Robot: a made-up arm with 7 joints. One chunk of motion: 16 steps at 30 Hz.
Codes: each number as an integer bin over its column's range. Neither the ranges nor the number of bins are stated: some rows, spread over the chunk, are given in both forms.
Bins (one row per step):
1: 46 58 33 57 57 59
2: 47 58 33 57 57 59
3: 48 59 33 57 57 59
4: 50 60 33 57 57 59
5: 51 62 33 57 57 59
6: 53 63 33 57 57 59
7: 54 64 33 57 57 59
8: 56 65 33 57 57 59
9: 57 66 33 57 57 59
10: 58 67 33 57 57 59
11: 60 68 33 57 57 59
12: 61 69 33 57 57 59
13: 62 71 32 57 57 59
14: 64 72 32 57 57 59
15: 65 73 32 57 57 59
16: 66 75 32 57 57 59
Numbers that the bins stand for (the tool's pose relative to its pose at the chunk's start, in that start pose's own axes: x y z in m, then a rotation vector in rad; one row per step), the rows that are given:
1: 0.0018 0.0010 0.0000 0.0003 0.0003 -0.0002
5: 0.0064 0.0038 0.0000 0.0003 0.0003 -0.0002
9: 0.0118 0.0067 0.0000 0.0003 0.0003 -0.0002
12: 0.0155 0.0088 0.0000 0.0003 0.0003 -0.0002
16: 0.0200 0.0130 -0.0006 0.0003 0.0003 -0.0002
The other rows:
2: 0.0027 0.0010 0.0000 0.0003 0.0003 -0.0002
3: 0.0036 0.0017 0.0000 0.0003 0.0003 -0.0002
4: 0.0055 0.0024 0.0000 0.0003 0.0003 -0.0002
6: 0.0082 0.0045 0.0000 0.0003 0.0003 -0.0002
7: 0.0091 0.0053 0.0000 0.0003 0.0003 -0.0002
8: 0.0109 0.0060 0.0000 0.0003 0.0003 -0.0002
10: 0.0127 0.0074 0.0000 0.0003 0.0003 -0.0002
11: 0.0145 0.0081 0.0000 0.0003 0.0003 -0.0002
13: 0.0164 0.0102 -0.0006 0.0003 0.0003 -0.0002
14: 0.0182 0.0109 -0.0006 0.0003 0.0003 -0.0002
15: 0.0191 0.0116 -0.0006 0.0003 0.0003 -0.0002

